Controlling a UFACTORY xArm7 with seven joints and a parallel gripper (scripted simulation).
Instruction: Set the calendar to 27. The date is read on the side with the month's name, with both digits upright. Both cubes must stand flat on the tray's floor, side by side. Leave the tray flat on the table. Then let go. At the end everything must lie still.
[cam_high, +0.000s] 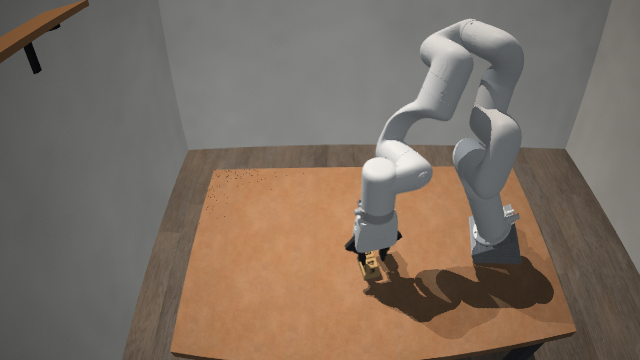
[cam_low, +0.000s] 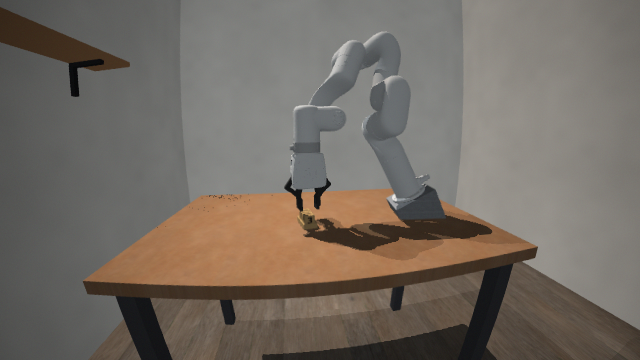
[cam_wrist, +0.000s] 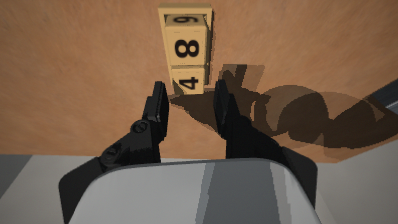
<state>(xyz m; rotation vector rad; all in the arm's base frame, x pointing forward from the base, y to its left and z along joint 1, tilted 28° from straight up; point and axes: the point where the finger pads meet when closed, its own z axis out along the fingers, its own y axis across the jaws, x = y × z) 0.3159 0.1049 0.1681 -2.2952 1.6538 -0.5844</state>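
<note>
My hand is 50 mm above the wooden digit cube. Round my hand: wooden calendar tray (10 mm ahead, 20 mm to the right, 70 mm below).
</note>
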